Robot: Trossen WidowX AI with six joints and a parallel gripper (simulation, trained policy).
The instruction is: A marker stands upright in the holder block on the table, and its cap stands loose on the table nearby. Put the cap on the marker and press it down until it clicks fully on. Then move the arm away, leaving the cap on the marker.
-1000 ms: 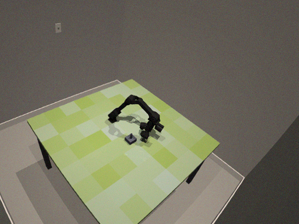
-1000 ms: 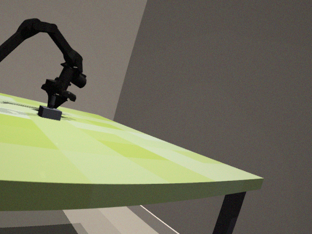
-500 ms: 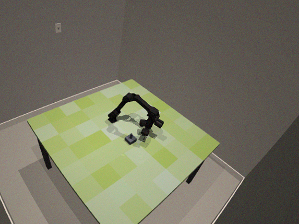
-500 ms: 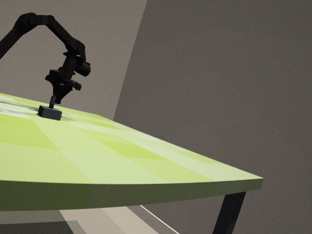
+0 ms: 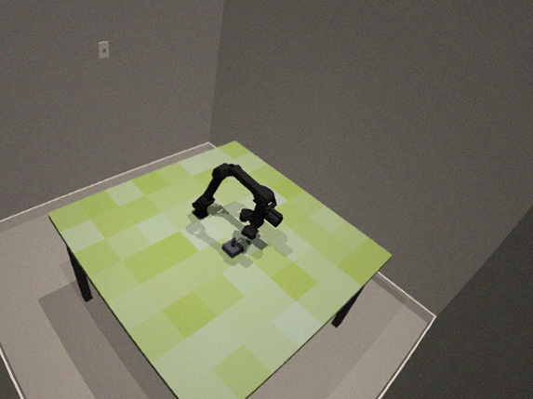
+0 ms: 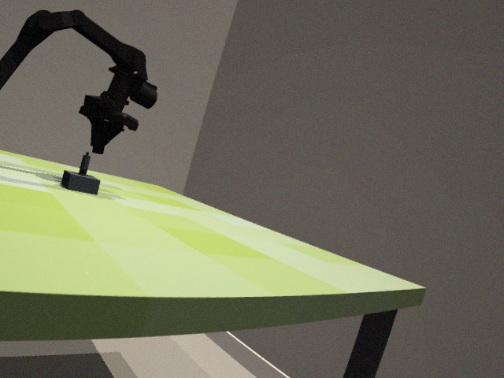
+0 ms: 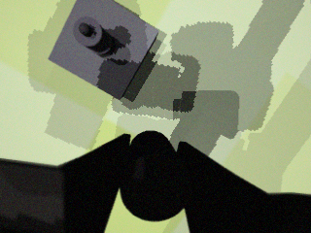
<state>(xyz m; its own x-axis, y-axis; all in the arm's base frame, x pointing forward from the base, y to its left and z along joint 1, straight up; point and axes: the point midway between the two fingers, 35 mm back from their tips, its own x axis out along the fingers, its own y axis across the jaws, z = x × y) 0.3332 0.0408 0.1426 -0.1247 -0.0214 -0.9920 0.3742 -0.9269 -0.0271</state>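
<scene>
Right now the dark grey holder block is 9 cm below my gripper tip, 7 cm to the right of it and 4 cm behind it. The rest, counted from my gripper tip: dark round cap 1 cm ahead, 1 cm above.
</scene>
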